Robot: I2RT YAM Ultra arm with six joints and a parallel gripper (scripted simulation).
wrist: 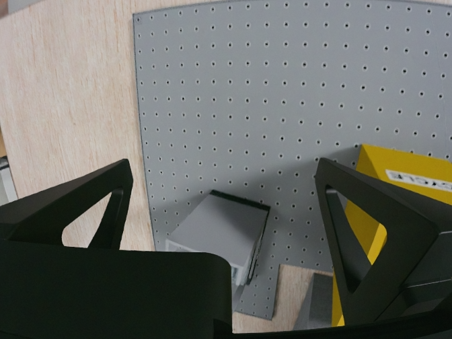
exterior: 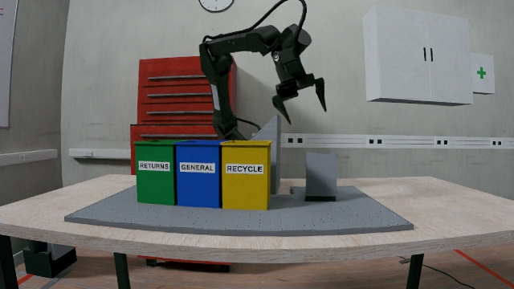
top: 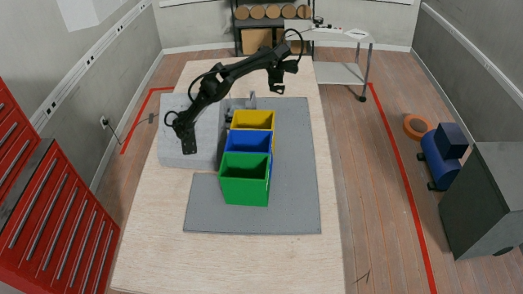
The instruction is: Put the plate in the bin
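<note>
Now: the clear 96-well plate 220 mm below my hand, 200 mm behind it and 80 mm to the left of it. From my hand the other things lie so: yellow recycle bin: 160 mm below, 150 mm to the right, 130 mm behind; blue general bin: 280 mm to the right, 160 mm below, 140 mm behind; green returns bin: 410 mm to the right, 160 mm below, 160 mm behind.
</note>
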